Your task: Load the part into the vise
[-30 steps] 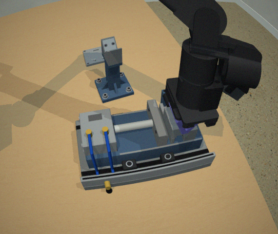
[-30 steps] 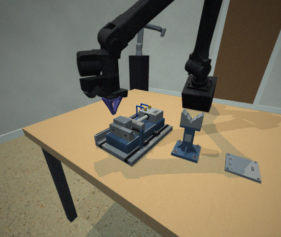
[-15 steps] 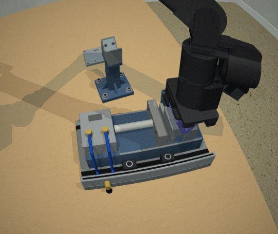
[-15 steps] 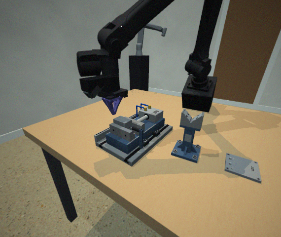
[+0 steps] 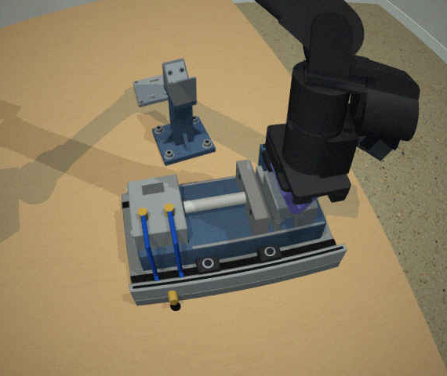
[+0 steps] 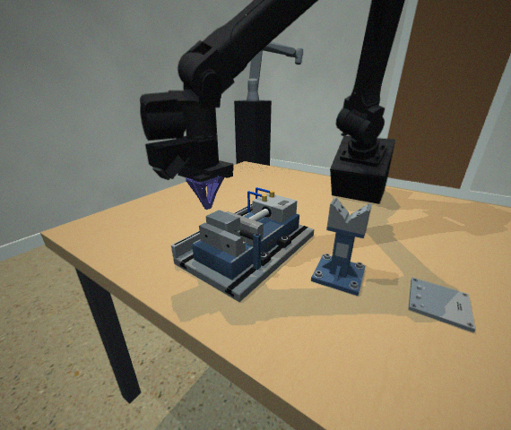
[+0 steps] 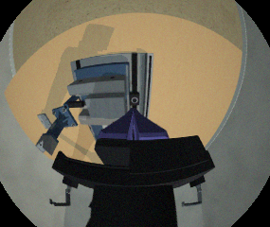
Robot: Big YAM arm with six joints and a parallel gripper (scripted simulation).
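My hand is 4 cm to the right of the grey part and 4 cm above it. From my hand the other things lie so: fixed jaw 6 cm to the left, 5 cm below, 3 cm ahead; then black work stop 11 cm to the left, 3 cm below; then moving jaw 6 cm to the left, 5 cm below, 4 cm behind.
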